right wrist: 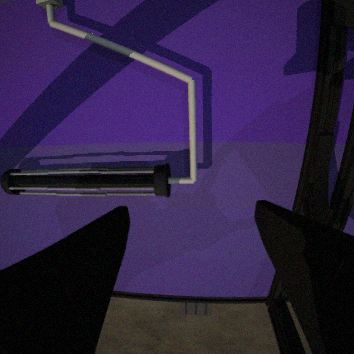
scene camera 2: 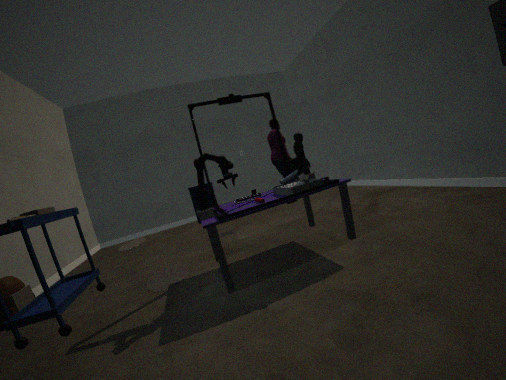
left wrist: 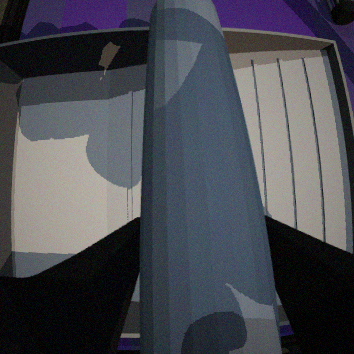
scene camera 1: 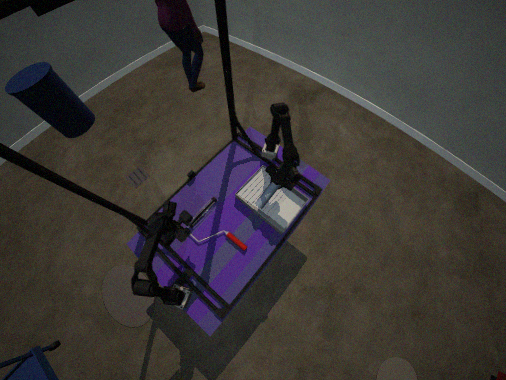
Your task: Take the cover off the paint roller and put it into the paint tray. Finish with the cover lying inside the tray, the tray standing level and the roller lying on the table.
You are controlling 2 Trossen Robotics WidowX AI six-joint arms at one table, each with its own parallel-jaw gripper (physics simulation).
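Pixels of known places: left gripper, fingertip midpoint: (scene camera 2: 296, 175) (left wrist: 200, 224) (scene camera 1: 274, 186); right gripper, fingertip midpoint: (right wrist: 191, 211) (scene camera 2: 230, 187); left arm's base at its link origin: (scene camera 2: 307, 174) (scene camera 1: 270, 147); right arm's base at its link origin: (scene camera 2: 204, 209) (scene camera 1: 178, 296).
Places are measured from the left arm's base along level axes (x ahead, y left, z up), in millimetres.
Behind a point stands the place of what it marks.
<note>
The blue-grey cover (scene camera 1: 267, 195) @[y 88, x 368, z 52 mm] (scene camera 2: 289, 177) @[y 106, x 375, z 37 mm] (left wrist: 200, 150) @[y 102, x 319, z 67 mm] is off the roller. My left gripper (scene camera 1: 275, 186) @[y 110, x 290, z 37 mm] (left wrist: 200, 224) @[y 110, x 290, z 37 mm] is shut on it and holds it slightly tilted over the white paint tray (scene camera 1: 291, 202) @[y 247, x 306, z -84 mm] (scene camera 2: 286, 190) @[y 156, x 496, z -46 mm] (left wrist: 60, 195) @[y 234, x 357, z -84 mm]. In the left wrist view, the cover crosses the tray between its grooved part and its smooth part, and its far end overlaps the rim. The tray looks level on the table. The roller lies on the table with its bare black cage (scene camera 1: 203, 212) @[y -258, x 566, z -64 mm] (right wrist: 90, 181) @[y -272, x 587, z -61 mm] and red handle (scene camera 1: 236, 241) @[y 3, x 662, z -56 mm] (scene camera 2: 259, 200) @[y 34, x 685, z -67 mm]. My right gripper (scene camera 1: 189, 226) @[y -277, x 720, z 69 mm] (scene camera 2: 228, 184) @[y -277, x 720, z 69 mm] (right wrist: 191, 211) @[y -277, x 720, z 69 mm] is open and empty above the table, beside the cage.
The purple table (scene camera 1: 215, 175) @[y -303, x 291, z -88 mm] has black frame rails (scene camera 1: 200, 287) @[y -89, x 958, z -68 mm] along its ends and posts (scene camera 1: 227, 75) @[y -289, x -33, z 455 mm] rising from it. A person (scene camera 1: 187, 45) (scene camera 2: 277, 147) stands beyond the table. A blue cart (scene camera 2: 60, 295) stands away at the left in scene camera 2.
</note>
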